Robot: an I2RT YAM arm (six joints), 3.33 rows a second.
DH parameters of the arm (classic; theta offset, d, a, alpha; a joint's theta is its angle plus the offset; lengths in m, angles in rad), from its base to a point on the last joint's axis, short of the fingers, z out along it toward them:
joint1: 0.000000 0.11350 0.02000 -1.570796
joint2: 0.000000 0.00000 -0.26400 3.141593
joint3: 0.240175 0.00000 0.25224 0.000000
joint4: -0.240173 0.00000 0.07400 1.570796
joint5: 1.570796 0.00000 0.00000 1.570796
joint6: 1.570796 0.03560 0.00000 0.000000
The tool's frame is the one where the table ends.
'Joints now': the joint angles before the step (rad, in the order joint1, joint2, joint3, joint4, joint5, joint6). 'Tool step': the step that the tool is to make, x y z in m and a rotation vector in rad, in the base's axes. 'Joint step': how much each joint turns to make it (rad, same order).
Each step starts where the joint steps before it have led.
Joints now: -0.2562, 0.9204, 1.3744, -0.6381, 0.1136, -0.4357
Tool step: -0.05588, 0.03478, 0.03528, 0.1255, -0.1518, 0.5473
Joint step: 0.0001, -0.1057, 0.1150, -0.0859, -0.5622, 0.0951
